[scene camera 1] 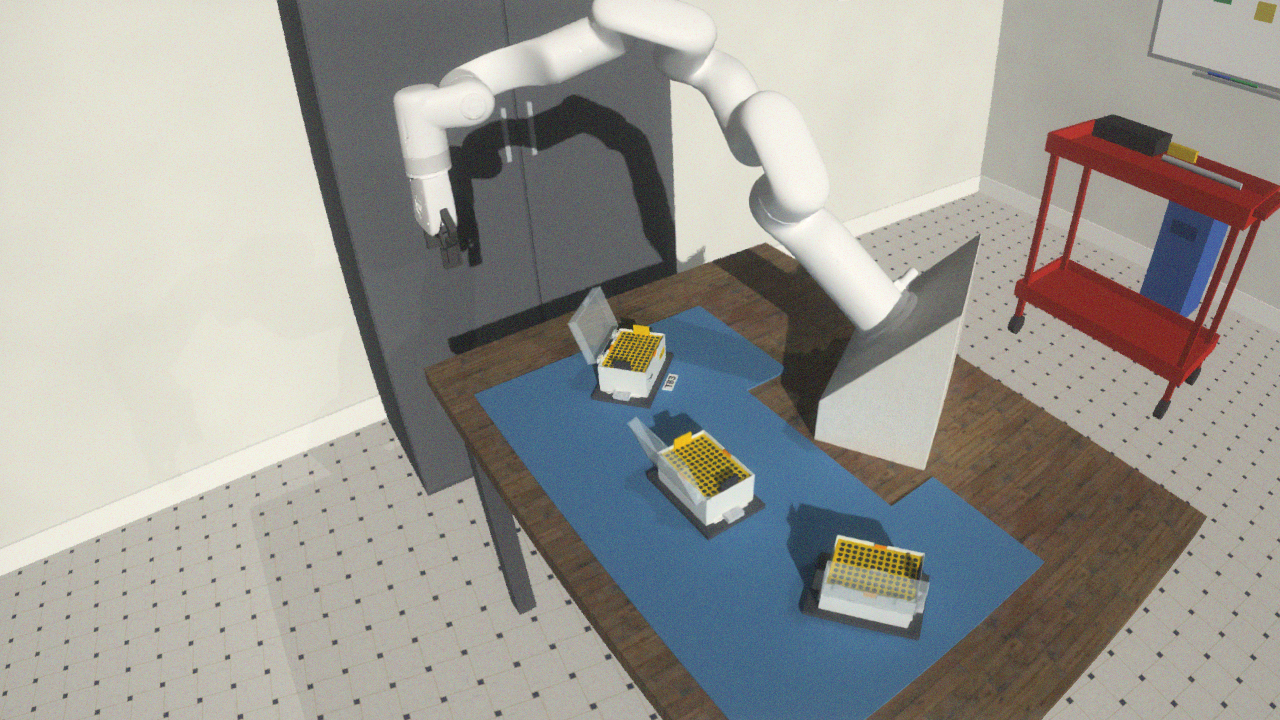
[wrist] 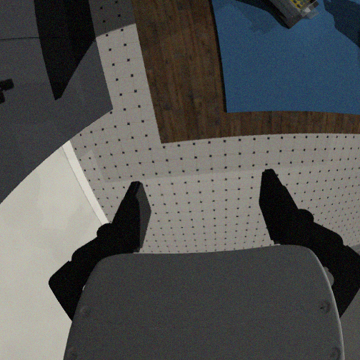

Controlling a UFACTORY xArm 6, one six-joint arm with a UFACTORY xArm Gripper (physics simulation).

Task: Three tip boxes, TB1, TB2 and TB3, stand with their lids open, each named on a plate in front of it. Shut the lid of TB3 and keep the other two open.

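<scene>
TB3 stands at the back of the mat, its name plate to its right. Its clear lid stands open on the left side. The middle tip box has its clear lid open at its left. The front tip box has its clear lid open toward the camera; the names of these two cannot be read. Part of a tip box shows at the top of the wrist view. My gripper is open and empty, high up and left of TB3, apart from it.
The blue mat lies on the wooden table. The white arm mount stands at the table's right. A grey cabinet stands behind the gripper. A red cart stands at the far right.
</scene>
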